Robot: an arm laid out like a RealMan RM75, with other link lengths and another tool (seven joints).
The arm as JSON. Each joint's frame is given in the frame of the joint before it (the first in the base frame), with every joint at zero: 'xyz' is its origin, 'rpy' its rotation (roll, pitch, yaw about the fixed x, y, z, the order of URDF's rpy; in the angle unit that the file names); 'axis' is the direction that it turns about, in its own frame. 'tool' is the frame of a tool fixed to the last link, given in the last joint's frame.
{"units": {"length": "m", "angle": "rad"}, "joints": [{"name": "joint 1", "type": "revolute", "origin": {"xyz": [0.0, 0.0, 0.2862], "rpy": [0.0, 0.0, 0.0]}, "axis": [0.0, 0.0, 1.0]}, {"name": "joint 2", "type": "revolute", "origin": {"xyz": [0.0, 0.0, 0.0], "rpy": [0.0, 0.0, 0.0]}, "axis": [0.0, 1.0, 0.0]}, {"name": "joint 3", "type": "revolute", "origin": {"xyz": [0.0, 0.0, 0.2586], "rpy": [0.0, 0.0, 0.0]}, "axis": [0.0, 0.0, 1.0]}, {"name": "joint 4", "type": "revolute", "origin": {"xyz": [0.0, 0.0, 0.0], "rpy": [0.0, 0.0, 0.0]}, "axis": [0.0, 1.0, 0.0]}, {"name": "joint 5", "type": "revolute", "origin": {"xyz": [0.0, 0.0, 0.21], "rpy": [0.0, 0.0, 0.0]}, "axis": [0.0, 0.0, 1.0]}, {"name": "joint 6", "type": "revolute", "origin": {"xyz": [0.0, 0.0, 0.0], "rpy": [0.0, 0.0, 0.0]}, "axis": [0.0, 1.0, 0.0]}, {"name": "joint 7", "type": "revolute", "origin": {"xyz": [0.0, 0.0, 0.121], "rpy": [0.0, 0.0, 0.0]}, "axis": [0.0, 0.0, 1.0]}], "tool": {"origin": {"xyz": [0.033, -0.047, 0.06], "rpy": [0.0, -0.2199, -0.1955]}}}
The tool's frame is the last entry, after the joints.
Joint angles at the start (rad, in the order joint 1, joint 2, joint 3, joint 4, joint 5, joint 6, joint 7):
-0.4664 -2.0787 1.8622 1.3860 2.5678 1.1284 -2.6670
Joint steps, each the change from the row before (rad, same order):
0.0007 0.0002 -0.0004 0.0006 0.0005 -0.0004 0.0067
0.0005 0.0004 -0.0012 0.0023 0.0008 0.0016 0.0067
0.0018 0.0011 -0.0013 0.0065 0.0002 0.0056 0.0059
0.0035 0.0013 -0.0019 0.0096 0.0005 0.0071 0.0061
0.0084 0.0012 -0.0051 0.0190 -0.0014 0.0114 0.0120
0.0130 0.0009 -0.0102 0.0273 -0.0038 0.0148 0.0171
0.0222 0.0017 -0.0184 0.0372 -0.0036 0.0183 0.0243
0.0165 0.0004 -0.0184 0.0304 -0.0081 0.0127 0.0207
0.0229 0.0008 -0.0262 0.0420 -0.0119 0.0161 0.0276
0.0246 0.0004 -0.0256 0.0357 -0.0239 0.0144 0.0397
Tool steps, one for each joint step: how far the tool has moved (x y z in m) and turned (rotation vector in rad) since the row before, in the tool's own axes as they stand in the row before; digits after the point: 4 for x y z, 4 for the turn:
0.0001 0.0000 -0.0002 0.0022 0.0006 0.0060
0.0003 0.0000 -0.0006 0.0024 0.0004 0.0064
0.0000 0.0002 -0.0012 0.0014 -0.0005 0.0065
-0.0003 0.0002 -0.0017 0.0015 0.0001 0.0064
-0.0003 0.0007 -0.0033 0.0003 0.0039 0.0095
-0.0004 0.0006 -0.0051 -0.0008 0.0088 0.0099
-0.0022 -0.0013 -0.0073 0.0023 0.0129 0.0071
-0.0005 -0.0011 -0.0069 -0.0004 0.0169 0.0043
-0.0008 -0.0020 -0.0100 0.0014 0.0248 0.0044
-0.0014 -0.0004 -0.0085 -0.0064 0.0247 0.0111

